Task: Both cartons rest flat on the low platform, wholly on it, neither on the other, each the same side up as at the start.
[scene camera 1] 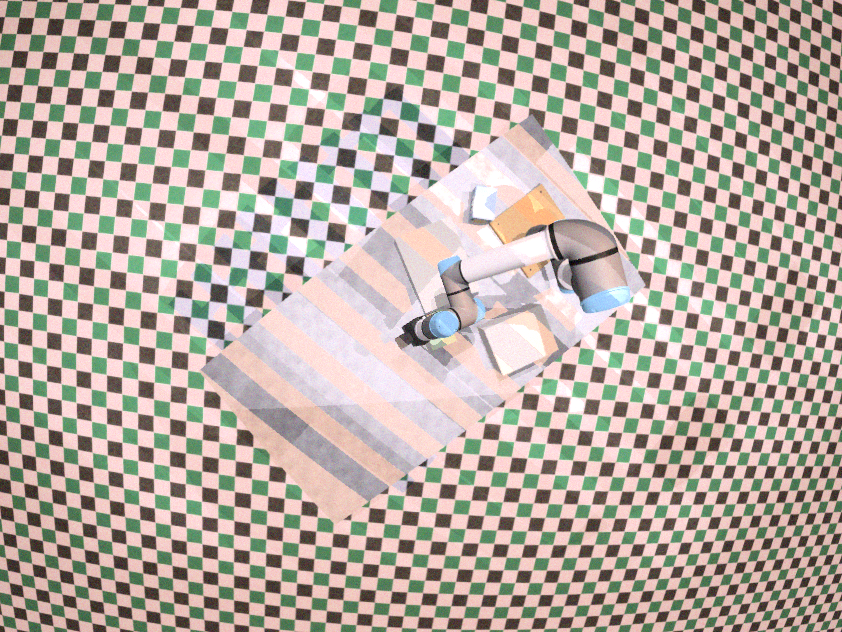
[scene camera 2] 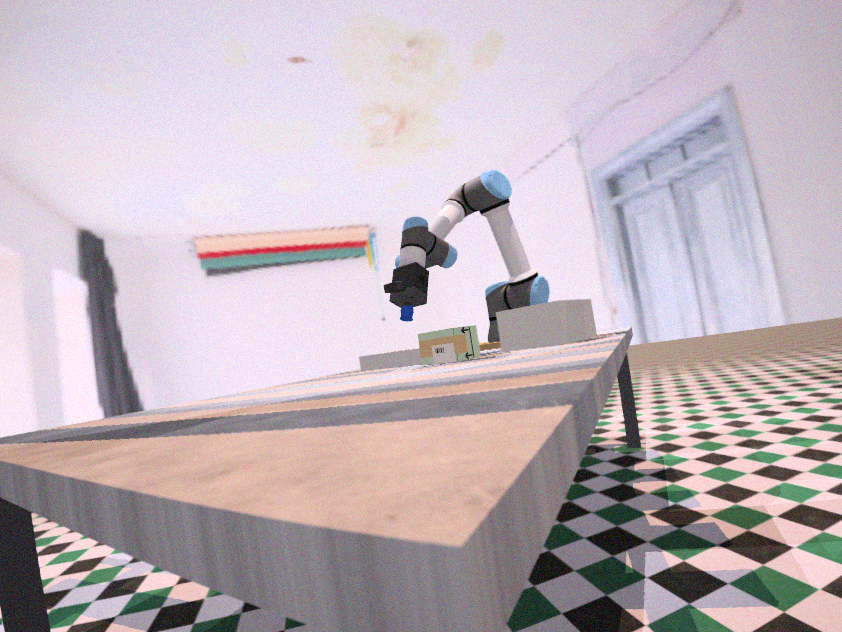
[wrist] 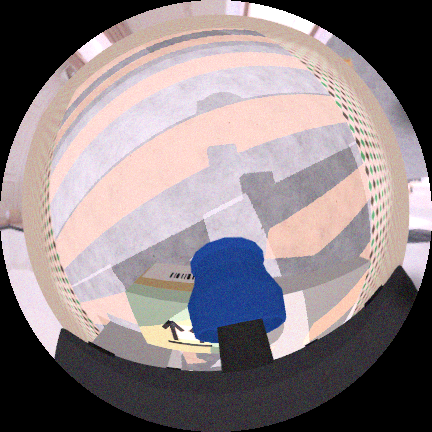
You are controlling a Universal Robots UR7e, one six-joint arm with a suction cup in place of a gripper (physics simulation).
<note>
My suction cup holds nothing. On the table rests a low platform.
</note>
